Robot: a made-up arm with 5 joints. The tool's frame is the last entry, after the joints. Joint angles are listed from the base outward. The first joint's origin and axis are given. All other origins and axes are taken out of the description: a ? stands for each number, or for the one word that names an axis. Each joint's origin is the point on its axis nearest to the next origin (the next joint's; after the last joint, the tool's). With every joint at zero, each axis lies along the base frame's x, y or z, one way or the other. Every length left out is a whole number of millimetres.
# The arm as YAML. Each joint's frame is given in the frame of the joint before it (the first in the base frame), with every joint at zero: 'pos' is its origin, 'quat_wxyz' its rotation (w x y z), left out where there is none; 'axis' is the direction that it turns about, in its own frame. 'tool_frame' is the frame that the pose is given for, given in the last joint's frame.
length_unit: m
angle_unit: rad
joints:
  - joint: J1
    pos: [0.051, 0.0, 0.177]
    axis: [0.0, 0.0, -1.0]
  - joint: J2
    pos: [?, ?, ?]
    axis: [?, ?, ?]
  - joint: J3
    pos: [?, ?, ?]
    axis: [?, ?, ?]
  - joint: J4
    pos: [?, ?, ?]
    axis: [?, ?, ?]
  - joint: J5
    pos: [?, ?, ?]
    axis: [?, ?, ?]
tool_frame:
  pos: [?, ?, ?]
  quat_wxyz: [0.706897, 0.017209, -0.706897, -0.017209]
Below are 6 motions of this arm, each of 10 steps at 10 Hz.
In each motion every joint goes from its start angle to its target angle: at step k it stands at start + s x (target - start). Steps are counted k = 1, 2, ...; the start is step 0. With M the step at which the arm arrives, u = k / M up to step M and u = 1 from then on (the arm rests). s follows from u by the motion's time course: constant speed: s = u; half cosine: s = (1 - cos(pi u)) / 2; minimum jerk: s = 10 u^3 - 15 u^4 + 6 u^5.
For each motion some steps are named. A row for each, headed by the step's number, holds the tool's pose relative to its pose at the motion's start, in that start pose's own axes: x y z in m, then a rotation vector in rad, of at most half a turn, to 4 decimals.
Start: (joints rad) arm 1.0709 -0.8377 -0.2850 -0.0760 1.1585
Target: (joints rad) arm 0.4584 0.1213 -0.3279 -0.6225 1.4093
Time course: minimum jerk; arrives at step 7
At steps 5, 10:
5: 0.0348 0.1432 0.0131 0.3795 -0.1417 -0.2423
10: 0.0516 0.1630 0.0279 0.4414 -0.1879 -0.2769

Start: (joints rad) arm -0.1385 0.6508 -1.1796 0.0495 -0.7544
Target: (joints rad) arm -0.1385 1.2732 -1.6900 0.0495 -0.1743
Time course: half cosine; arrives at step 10
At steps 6, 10:
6: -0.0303 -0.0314 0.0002 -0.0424 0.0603 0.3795
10: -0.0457 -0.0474 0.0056 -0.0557 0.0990 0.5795

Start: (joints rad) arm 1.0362 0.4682 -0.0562 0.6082 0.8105
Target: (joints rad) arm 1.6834 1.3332 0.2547 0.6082 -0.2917
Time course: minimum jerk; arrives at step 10
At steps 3, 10:
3: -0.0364 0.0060 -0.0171 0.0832 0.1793 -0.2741
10: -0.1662 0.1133 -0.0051 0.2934 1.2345 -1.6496

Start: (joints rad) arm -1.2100 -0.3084 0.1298 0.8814 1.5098
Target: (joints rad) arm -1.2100 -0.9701 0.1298 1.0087 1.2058
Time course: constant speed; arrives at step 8
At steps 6, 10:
6: 0.0026 -0.0239 0.0667 -0.3917 -0.0891 -0.2249
10: 0.0027 -0.0246 0.0897 -0.5182 -0.1388 -0.2967

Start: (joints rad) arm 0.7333 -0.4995 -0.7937 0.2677 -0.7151
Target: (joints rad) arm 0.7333 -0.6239 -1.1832 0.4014 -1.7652
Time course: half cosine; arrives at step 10
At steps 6, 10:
6: 0.0391 0.0375 0.0208 0.2270 -0.1134 -0.6837
10: 0.0577 0.0553 0.0377 0.3823 -0.1108 -1.0369

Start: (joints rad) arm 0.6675 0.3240 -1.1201 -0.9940 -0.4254
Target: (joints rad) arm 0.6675 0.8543 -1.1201 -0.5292 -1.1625
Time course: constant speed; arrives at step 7
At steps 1, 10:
1: -0.0188 -0.0097 0.0107 -0.0715 0.1229 -0.1051
10: -0.1034 -0.0531 0.1214 -0.7586 0.6764 -0.6742

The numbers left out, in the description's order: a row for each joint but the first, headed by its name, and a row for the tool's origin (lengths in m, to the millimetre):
J2: xyz 0.032 0.01 0.0, axis 0.0 1.0 0.0
J3: xyz 0.018 0.0 0.072, axis 0.0 1.0 0.0
J4: xyz 0.088 0.0 0.003, axis 0.0 1.0 0.0
J5: xyz 0.097 0.0 0.0, axis -1.0 0.0 0.0
tool: xyz 0.0 0.0 0.0

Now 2 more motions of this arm.
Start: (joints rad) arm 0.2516 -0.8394 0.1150 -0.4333 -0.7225
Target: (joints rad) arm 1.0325 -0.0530 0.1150 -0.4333 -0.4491
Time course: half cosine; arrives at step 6
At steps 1, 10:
1: -0.0047 -0.0122 -0.0014 -0.0525 0.0227 0.0657
10: 0.0338 -0.1917 0.0670 -0.9216 0.2618 0.8064

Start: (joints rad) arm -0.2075 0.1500 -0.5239 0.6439 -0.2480
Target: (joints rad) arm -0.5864 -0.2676 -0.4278 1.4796 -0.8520
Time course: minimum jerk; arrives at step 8
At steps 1, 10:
1: -0.0008 0.0012 0.0008 0.0031 0.0096 -0.0080
10: -0.0516 0.0472 0.0790 -0.0128 0.6093 -0.3927

